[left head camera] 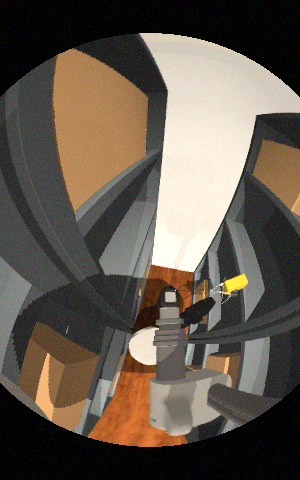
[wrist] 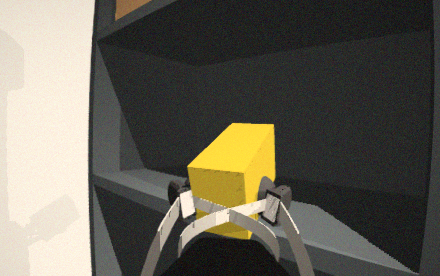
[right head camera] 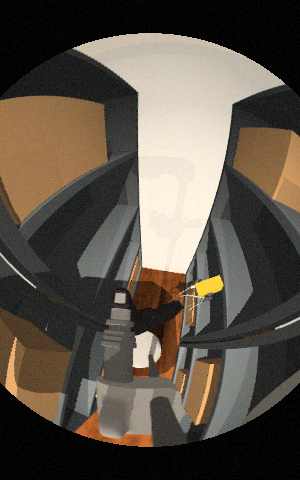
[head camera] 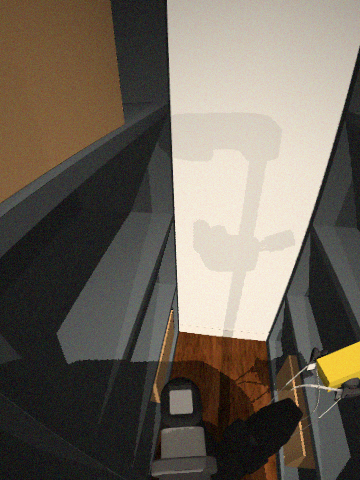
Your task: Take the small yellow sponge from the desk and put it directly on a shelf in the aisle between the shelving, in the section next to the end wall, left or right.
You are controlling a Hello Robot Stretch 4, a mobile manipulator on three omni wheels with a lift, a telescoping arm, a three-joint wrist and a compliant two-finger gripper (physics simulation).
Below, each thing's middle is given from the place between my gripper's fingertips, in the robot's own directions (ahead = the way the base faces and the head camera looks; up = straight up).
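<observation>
Small yellow sponge (wrist: 228, 172): 1 cm behind my hand and 2 cm above it.
</observation>
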